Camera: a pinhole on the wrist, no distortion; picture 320 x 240 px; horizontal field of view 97.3 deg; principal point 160.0 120.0 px. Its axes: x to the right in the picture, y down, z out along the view. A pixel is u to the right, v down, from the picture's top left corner.
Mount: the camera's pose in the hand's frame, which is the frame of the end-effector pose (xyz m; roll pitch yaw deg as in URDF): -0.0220 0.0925 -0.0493 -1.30 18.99 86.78
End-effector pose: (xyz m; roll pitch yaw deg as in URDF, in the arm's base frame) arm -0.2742 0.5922 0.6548 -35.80 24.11 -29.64
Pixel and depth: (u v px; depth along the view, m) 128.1 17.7 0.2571
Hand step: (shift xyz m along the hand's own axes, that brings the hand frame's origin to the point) 0.1603 0.1122 0.2167
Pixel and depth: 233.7 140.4 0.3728
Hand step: -0.0672 0.4009 0.2385
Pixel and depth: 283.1 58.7 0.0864
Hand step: 0.0192 0.1901 0.0086
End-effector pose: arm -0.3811 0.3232 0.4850 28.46 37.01 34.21
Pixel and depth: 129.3 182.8 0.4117
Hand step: -0.2119 0.1510 0.3652
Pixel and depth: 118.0 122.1 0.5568
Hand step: -0.0416 0.1177 0.5309
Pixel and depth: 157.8 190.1 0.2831
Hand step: -0.1642 0.1875 0.2167
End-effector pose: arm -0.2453 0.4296 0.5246 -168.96 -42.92 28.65
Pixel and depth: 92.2 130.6 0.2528
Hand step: -0.0486 0.0609 0.2289
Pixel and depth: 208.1 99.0 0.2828
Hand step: 0.0240 0.2739 0.1875
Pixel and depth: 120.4 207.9 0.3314
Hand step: -0.2350 0.1227 0.2899
